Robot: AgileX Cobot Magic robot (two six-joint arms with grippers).
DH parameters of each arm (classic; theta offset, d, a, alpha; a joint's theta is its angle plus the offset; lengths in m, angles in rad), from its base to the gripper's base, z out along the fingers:
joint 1: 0 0.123 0 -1.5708
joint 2: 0.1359 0 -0.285 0
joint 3: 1.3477 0 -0.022 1.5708
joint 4: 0 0.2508 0 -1.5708
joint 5: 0 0 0.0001 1.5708
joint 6: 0 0.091 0 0
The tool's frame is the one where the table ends.
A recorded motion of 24 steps. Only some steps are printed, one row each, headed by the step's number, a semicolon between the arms.
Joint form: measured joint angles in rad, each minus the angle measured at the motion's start. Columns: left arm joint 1, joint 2, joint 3, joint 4, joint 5, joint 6; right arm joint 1, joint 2, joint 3, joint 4, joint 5, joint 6.
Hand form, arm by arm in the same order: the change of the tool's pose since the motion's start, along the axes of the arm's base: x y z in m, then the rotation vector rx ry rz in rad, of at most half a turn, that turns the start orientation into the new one. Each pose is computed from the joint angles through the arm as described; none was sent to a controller.
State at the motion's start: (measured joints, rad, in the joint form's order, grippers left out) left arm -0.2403 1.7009 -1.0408 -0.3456 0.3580 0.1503; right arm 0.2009 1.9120 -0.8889 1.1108 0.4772 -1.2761
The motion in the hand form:
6: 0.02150 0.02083 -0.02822 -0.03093 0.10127 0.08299; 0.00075 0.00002 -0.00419 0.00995 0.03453 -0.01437
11: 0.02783 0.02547 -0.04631 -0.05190 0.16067 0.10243; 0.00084 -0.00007 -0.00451 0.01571 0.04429 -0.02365
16: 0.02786 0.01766 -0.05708 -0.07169 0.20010 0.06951; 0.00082 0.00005 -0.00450 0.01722 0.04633 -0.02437
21: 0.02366 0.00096 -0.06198 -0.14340 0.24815 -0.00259; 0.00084 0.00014 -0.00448 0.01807 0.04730 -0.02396
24: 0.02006 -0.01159 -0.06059 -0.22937 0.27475 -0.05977; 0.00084 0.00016 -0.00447 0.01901 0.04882 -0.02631
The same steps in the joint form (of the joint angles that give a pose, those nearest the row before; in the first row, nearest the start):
6: 0.0781 0.1132 -0.0501 -0.0739 0.0370 0.0317; -0.0031 0.0173 -0.0082 -0.0139 0.0163 0.0371
11: 0.0997 0.1722 -0.0650 -0.1297 0.0554 0.0670; -0.0044 0.0191 -0.0095 -0.0149 0.0211 0.0505
16: 0.0875 0.2050 -0.0698 -0.1998 0.0770 0.1329; -0.0044 0.0194 -0.0099 -0.0153 0.0230 0.0530
21: 0.0642 0.2242 -0.0729 -0.3640 0.1399 0.2752; -0.0044 0.0197 -0.0104 -0.0158 0.0244 0.0538
24: 0.0524 0.2295 -0.0744 -0.5167 0.2052 0.3974; -0.0044 0.0197 -0.0105 -0.0157 0.0246 0.0567

